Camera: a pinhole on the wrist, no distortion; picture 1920 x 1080 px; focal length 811.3 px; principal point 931.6 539.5 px. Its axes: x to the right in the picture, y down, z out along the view. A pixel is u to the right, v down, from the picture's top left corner.
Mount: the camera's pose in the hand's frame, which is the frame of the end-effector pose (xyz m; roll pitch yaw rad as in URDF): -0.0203 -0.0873 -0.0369 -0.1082 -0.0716 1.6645
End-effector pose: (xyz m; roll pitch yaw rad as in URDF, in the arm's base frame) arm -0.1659 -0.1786 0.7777 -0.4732 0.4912 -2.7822
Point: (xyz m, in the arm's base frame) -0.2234 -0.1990 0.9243
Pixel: 1054.7 422.0
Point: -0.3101 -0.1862 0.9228
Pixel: 787.6 142.5
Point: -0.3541 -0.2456 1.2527
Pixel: 752.8 518.7
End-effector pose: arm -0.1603 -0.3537 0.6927 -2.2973 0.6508 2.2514
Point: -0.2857 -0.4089 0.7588
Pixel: 473.3 418.3
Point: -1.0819 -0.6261 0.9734
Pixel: outside the picture
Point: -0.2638 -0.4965 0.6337
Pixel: 1100.8 363.8
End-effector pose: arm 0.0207 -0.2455 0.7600 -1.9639 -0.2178 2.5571
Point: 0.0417 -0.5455 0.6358
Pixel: 1226.8 936.4
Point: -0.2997 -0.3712 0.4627
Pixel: 1570.7 77.3
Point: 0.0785 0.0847 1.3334
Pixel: behind the camera
